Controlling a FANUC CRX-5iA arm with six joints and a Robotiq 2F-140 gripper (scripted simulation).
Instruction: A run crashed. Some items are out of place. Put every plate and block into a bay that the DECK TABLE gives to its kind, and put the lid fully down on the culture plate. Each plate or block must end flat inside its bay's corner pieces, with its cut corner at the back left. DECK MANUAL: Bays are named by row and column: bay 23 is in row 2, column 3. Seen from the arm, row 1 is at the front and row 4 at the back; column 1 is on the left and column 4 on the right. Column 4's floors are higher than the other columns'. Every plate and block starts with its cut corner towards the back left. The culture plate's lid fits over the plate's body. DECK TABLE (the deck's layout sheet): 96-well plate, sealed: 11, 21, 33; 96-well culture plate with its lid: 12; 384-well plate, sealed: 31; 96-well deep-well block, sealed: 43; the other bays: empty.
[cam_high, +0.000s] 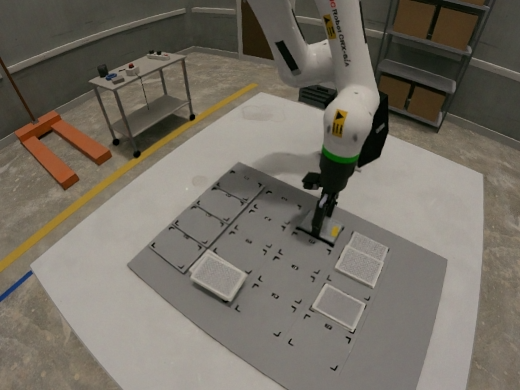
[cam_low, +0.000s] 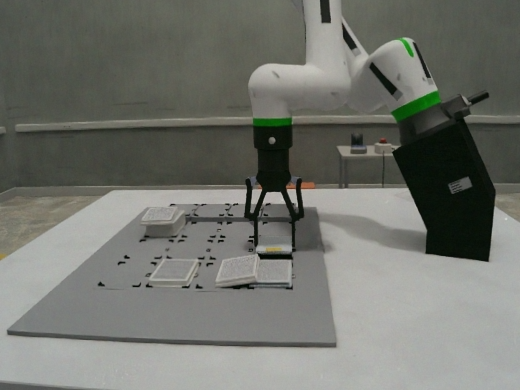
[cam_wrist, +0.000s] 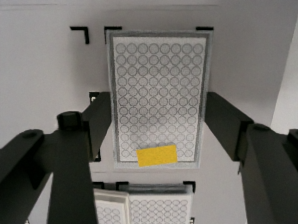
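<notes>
The lid lies 2 cm below my hand. Round my hand: plate 1 cm ahead, 16 cm to the left, 3 cm below; tall white block 31 cm ahead, 19 cm to the right, 2 cm below; bay label 18 cm ahead, 15 cm to the left, 4 cm below.
</notes>
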